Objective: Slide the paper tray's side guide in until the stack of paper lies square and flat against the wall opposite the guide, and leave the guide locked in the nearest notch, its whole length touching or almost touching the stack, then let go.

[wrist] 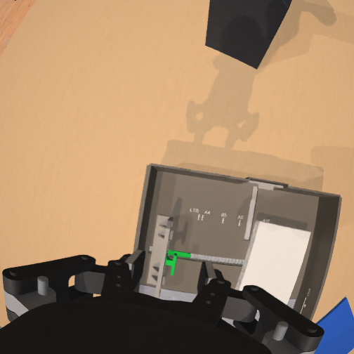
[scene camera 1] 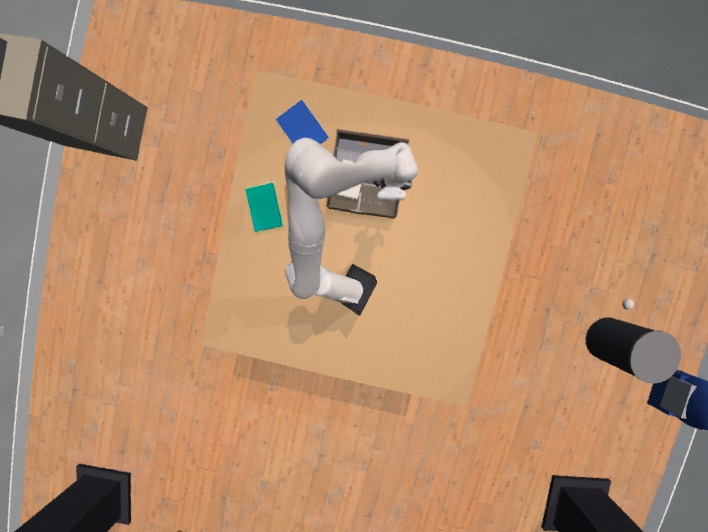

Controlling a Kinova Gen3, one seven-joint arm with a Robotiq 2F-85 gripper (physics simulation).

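Places are measured from the arm's base along level axes (x left, y back, z up), in centimetres.
Where they show: arm's base, origin of the base link: [scene camera 1: 352, 291].
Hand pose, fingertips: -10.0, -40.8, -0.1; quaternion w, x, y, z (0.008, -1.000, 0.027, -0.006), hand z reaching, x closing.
Each offset is from my fingertips to the top centre of the thing, as dx, dy, dz. "pt": to the spot under its first point.
The grey paper tray @(pt +8.5, -23.0, -12.8) [scene camera 1: 372, 136] [wrist: 143, 210] lies on the mat, partly hidden by the arm in the scene view. In the wrist view its side guide [wrist: 160, 240] stands upright near the left wall, with a green latch [wrist: 173, 262] on its inner side. The white paper stack [scene camera 1: 348, 188] [wrist: 277, 255] lies near the right wall, well apart from the guide; whether it touches that wall I cannot tell. My gripper [scene camera 1: 393, 184] [wrist: 171, 268] is half open and empty. Its fingertips appear on either side of the guide and latch in the wrist view; their height is unclear.
A light strip [wrist: 251, 214] stands in the tray beside the stack. A blue block @(+40.3, -26.9, -21.2) [scene camera 1: 300, 121] [wrist: 339, 325] and a teal block @(+54.3, +10.0, -20.2) [scene camera 1: 264, 207] lie left of the tray in the scene view. The dark robot base [scene camera 1: 369, 280] [wrist: 245, 30] stands below it there.
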